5 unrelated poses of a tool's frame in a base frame.
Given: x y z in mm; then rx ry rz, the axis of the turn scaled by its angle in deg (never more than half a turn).
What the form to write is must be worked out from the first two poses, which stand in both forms.
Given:
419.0, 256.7, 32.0, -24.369, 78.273, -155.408
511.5, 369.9, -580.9, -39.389, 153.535, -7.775
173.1, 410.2, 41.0, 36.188, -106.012, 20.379
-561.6, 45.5, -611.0, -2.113, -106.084, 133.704
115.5, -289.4, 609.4, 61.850, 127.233, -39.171
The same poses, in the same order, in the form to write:
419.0, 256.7, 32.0, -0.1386, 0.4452, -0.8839, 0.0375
511.5, 369.9, -580.9, -0.2439, 0.9508, -0.0481, 0.1848
173.1, 410.2, 41.0, 0.2663, -0.7803, 0.1500, 0.5457
-561.6, 45.5, -611.0, -0.0123, -0.6195, 0.7807, 0.0812
115.5, -289.4, 609.4, 0.4038, 0.8306, -0.2557, 0.2858

